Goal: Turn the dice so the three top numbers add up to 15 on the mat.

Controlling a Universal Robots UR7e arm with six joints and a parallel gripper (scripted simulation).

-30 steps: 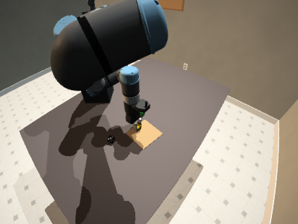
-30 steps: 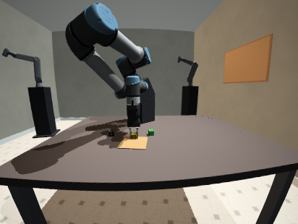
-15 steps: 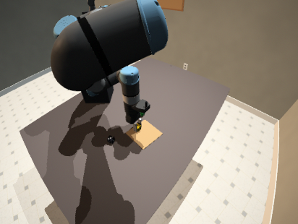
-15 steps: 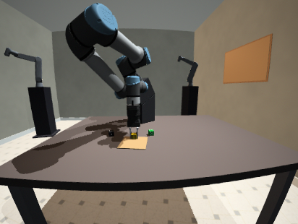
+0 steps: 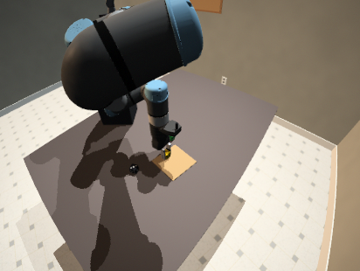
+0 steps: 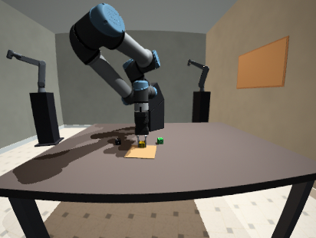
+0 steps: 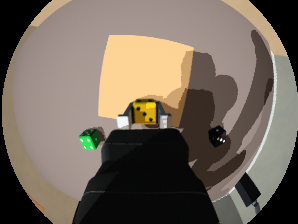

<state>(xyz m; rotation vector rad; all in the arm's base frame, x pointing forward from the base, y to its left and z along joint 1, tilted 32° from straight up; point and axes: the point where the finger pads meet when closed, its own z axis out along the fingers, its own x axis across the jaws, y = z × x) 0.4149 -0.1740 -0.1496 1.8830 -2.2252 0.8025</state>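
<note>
Now: the yellow die right at my hand. Also, from my hand: black die (90 mm behind, 130 mm to the right, 10 mm below); green die (30 mm behind, 120 mm to the left, 10 mm below); tan mat (40 mm ahead, 10 mm to the right, 20 mm below).
</note>
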